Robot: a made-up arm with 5 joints.
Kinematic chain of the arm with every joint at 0, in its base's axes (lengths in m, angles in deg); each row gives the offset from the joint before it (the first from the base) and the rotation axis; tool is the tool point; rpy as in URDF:
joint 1: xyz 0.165 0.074 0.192 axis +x
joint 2: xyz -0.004 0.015 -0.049 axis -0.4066 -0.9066 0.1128
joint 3: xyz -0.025 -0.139 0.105 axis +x
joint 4: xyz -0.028 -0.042 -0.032 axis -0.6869 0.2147 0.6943
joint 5: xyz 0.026 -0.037 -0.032 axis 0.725 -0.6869 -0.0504
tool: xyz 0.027 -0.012 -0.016 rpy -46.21 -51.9 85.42
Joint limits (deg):
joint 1: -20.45..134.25
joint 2: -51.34..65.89
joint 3: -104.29..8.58
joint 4: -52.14..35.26
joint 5: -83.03..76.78
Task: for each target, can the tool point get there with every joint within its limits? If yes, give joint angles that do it. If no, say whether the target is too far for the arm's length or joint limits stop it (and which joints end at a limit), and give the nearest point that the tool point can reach.
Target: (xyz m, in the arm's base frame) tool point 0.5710 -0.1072 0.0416
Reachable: no: too far | nearest point 0.2778 -0.0968 0.0502 | short by 0.293 m
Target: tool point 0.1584 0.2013 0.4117
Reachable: no: joint limits stop it (at a limit: joint 1, joint 3, joint 4, joint 5) | nearest point 0.0911 0.0277 0.4033 | short by 0.186 m
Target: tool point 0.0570 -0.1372 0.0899
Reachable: yes | joints 64.96 36.42 -77.29 -38.14 35.45
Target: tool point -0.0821 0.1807 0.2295
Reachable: no: joint limits stop it (at a limit: joint 1, joint 2, joint 3, joint 4, joint 5) | nearest point -0.0405 0.0541 0.3273 | short by 0.165 m
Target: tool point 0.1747 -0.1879 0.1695
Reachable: yes | joints 10.01 -25.25 -48.72 -40.96 62.67
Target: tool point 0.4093 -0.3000 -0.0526
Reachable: no: too far | nearest point 0.2505 -0.1479 0.0469 | short by 0.241 m
